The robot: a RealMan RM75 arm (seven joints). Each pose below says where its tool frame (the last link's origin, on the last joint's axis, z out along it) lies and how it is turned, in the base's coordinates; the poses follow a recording.
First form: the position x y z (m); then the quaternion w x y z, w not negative.
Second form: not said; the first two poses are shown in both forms.
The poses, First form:
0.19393 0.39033 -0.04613 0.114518 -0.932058 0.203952 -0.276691
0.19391 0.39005 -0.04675 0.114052 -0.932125 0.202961 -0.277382
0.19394 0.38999 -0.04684 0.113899 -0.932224 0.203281 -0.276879
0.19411 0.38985 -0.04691 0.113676 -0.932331 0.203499 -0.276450
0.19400 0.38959 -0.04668 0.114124 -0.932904 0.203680 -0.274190
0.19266 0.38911 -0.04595 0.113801 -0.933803 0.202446 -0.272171
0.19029 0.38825 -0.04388 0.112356 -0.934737 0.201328 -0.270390
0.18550 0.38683 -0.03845 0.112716 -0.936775 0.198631 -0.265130
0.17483 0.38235 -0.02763 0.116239 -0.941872 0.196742 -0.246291
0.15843 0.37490 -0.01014 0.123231 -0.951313 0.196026 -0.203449
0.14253 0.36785 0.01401 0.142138 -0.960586 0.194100 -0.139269
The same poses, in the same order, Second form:
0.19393 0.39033 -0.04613 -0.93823 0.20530 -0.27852 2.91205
0.19391 0.39005 -0.04675 -0.93825 0.20429 -0.27920 2.91299
0.19394 0.38999 -0.04684 -0.93833 0.20461 -0.27869 2.91330
0.19411 0.38985 -0.04691 -0.93841 0.20483 -0.27825 2.91375
0.19400 0.38959 -0.04668 -0.93904 0.20502 -0.27599 2.91285
0.19266 0.38911 -0.04595 -0.93991 0.20377 -0.27395 2.91350
0.19029 0.38825 -0.04388 -0.94069 0.20261 -0.27211 2.91641
0.18550 0.38683 -0.03845 -0.94278 0.19990 -0.26683 2.91568
0.17483 0.38235 -0.02763 -0.94830 0.19808 -0.24797 2.90859
0.15843 0.37490 -0.01014 -0.95862 0.19753 -0.20501 2.89450
0.14253 0.36785 0.01401 -0.97044 0.19609 -0.14070 2.85635

